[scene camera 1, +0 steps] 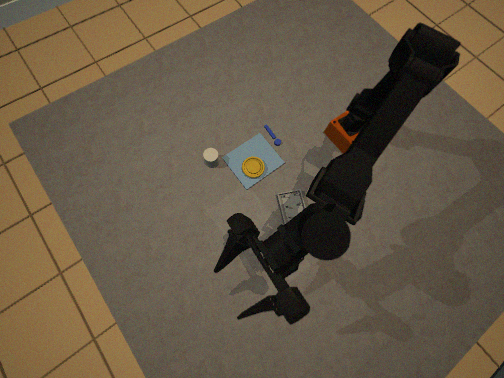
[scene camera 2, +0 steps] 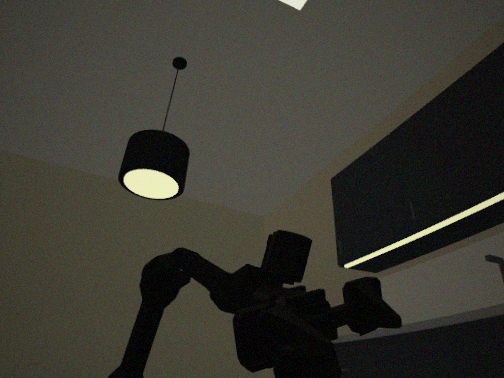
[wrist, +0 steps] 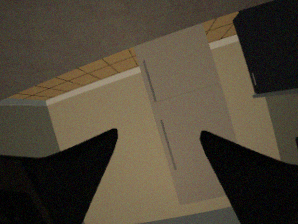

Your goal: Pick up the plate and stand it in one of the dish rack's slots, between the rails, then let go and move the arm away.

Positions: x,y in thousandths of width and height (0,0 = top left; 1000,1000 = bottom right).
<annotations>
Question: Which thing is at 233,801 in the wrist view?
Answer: My gripper.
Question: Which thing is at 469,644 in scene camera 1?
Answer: My gripper.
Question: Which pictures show my gripper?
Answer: Scene camera 1, scene camera 2 and the wrist view: all of them.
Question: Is my gripper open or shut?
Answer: Open.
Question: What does my gripper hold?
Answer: Nothing.
</annotations>
